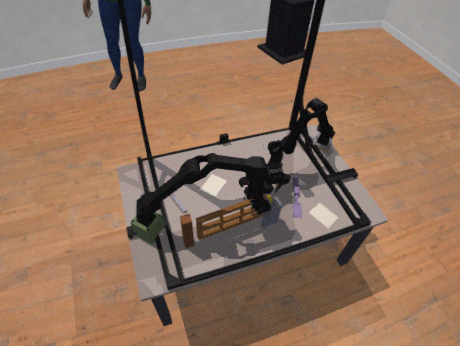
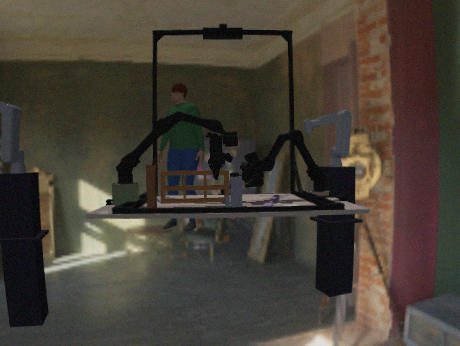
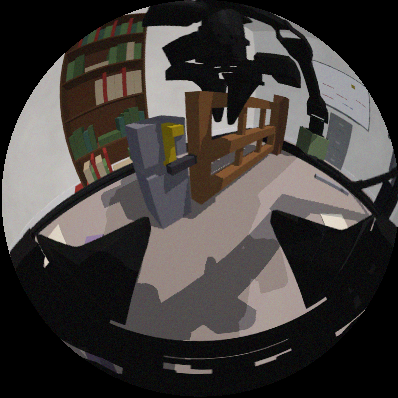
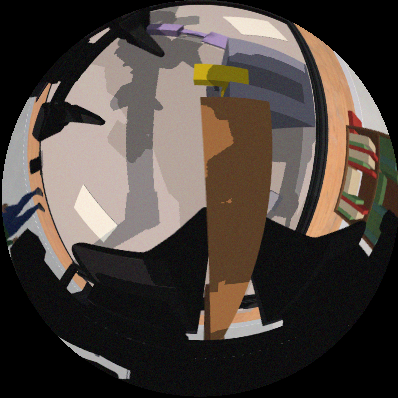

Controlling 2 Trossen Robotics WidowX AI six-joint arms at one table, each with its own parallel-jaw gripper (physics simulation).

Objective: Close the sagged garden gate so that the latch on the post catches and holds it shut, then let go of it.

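Frame: origin at the left arm's base, x ahead, y right, z down, level; millimetres.
Seen in the pictures: left gripper, fingertip midpoint: (image 3: 212,220) (image 4: 130,85); right gripper, fingertip midpoint: (image 1: 252,205) (image 2: 216,179) (image 3: 223,122); left arm's base at its link origin: (image 1: 323,141) (image 2: 318,191); right arm's base at its link origin: (image 1: 146,218) (image 2: 125,183) (image 3: 314,132).
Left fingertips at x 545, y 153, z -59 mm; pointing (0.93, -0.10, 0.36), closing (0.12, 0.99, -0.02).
Offsets run from my left fingertips to a thing's middle. "pt": to the spot under its first point.
The brown wooden gate @[dy +37, dx +208, dz +2 mm] (image 1: 200,229) (image 2: 226,187) (image 3: 200,170) (image 4: 240,165) stands upright between the brown hinge post @[pt dy +192, dx +389, dz -50 mm] (image 1: 187,231) (image 2: 151,186) (image 3: 281,125) and the grey latch post @[pt dy -78, dx +115, dz +15 mm] (image 1: 271,216) (image 2: 236,191) (image 3: 162,195). A dark bar @[pt dy -34, dx +70, dz -4 mm] (image 3: 181,164) reaches from the gate's end stile to the latch post, overlapping the lower end of the yellow latch @[dy -43, dx +70, dz -25 mm] (image 3: 170,145) (image 4: 220,74); I cannot tell whether it is caught. My right gripper (image 3: 223,122) (image 4: 221,212) is shut on the top of the gate's end stile. My left gripper (image 3: 212,220) (image 4: 130,85) is open and empty, apart from gate and latch.
A purple object @[dy -141, dx -93, dz +76 mm] (image 1: 297,207) lies beside the latch post. Two pale cards @[dy +263, dx +28, dz +86 mm] (image 1: 214,185) @[dy -297, dx -58, dz +86 mm] (image 1: 324,215) and a thin grey rod @[dy +371, dx +205, dz +82 mm] (image 1: 178,203) lie on the table. The right arm stands on a green block (image 1: 148,227) and reaches over the gate. Black frame rails run around the table.
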